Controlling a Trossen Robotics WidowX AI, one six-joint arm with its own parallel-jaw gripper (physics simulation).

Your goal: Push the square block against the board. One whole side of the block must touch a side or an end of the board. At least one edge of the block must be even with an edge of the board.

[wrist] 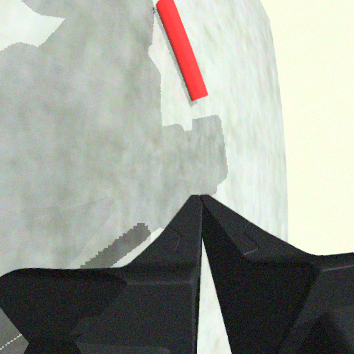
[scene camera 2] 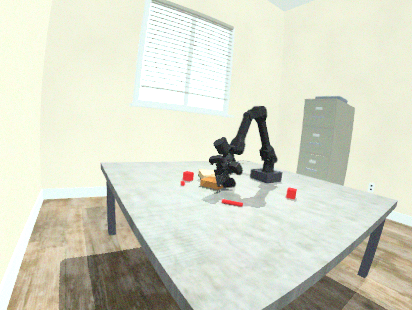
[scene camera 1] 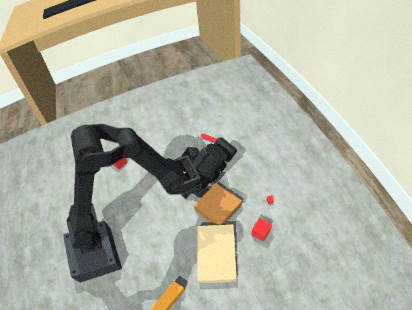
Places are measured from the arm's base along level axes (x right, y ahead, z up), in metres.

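Pixels of known places: gripper, fingertip midpoint: (wrist: 198, 202) (scene camera 2: 218, 186); arm's base at its link origin: (scene camera 2: 268, 171) (scene camera 1: 89, 241).
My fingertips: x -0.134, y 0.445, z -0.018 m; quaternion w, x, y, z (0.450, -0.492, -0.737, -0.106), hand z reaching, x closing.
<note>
For each thing: its middle in the pictures, then the offset to it from my fingertips. "spot": a spot on its surface instead.
- orange square block at the middle of its body: (scene camera 1: 218, 205) (scene camera 2: 213, 182) dx +0.128, dy -0.061, dz -0.023 m
- cream rectangular board at the middle of its body: (scene camera 1: 216, 253) (scene camera 2: 209, 175) dx +0.266, dy -0.118, dz -0.023 m
- red rod at the middle of its body: (wrist: 182, 49) (scene camera 1: 211, 139) (scene camera 2: 232, 202) dx -0.122, dy +0.012, dz -0.031 m
- tiny red cube at the middle of its body: (scene camera 1: 270, 200) (scene camera 2: 182, 183) dx +0.168, dy +0.089, dz -0.030 m
- orange bar at a spot on its surface: (scene camera 1: 169, 295) spot: dx +0.341, dy -0.272, dz -0.007 m
The orange square block (scene camera 1: 218, 204) (scene camera 2: 211, 183) lies flat, turned at an angle to the cream rectangular board (scene camera 1: 216, 253) (scene camera 2: 206, 173). In scene camera 1, one corner of the block is at or very near the middle of the board's upper short end; whether it touches is unclear. The block's sides slant away from that end, and none lies along it. My gripper (scene camera 1: 199, 192) (wrist: 198, 202) is shut and empty, low beside the block's upper left side, away from the board. In scene camera 1 its fingertips are partly hidden by its own body. The wrist view does not show the block or board.
A red rod (scene camera 1: 208, 137) (scene camera 2: 232, 203) (wrist: 182, 50) lies beyond the gripper. A red cube (scene camera 1: 261, 229) (scene camera 2: 188, 176) and a tiny red cube (scene camera 1: 270, 200) (scene camera 2: 182, 183) lie right of the block and board. Another red cube (scene camera 1: 120, 163) (scene camera 2: 291, 193) lies near the arm. An orange bar (scene camera 1: 169, 295) lies below left of the board.
</note>
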